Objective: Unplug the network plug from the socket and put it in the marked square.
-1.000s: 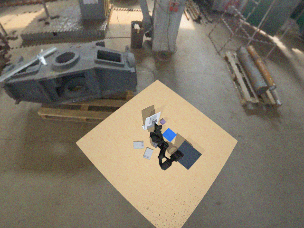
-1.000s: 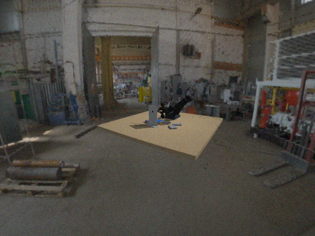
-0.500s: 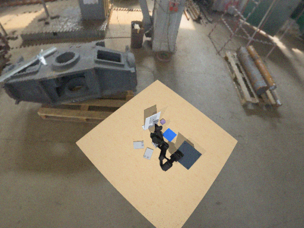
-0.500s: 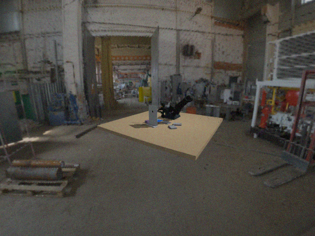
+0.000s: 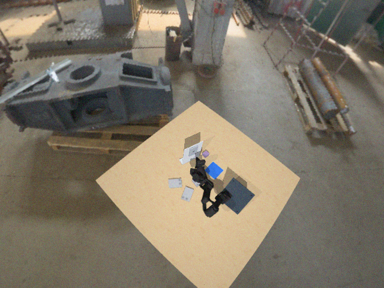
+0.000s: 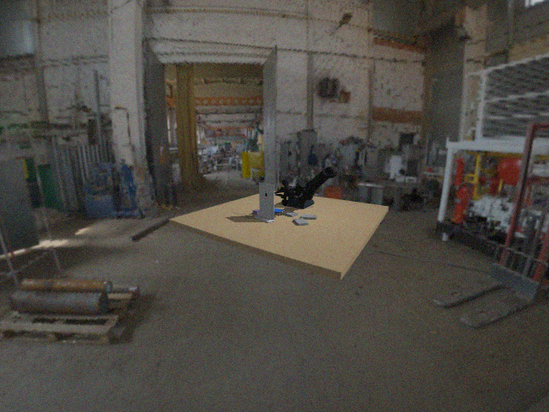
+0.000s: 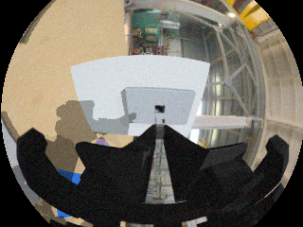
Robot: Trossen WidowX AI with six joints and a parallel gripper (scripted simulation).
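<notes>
My gripper tip is now 14 cm past the blue marked square, 11 cm to the left of it and 17 cm above it. Round my gripper tip: purple cube: 2 cm ahead, 16 cm to the right, 16 cm below; upright panel: 7 cm ahead, 2 cm to the right, 6 cm below; network plug: 1 cm ahead.
</notes>
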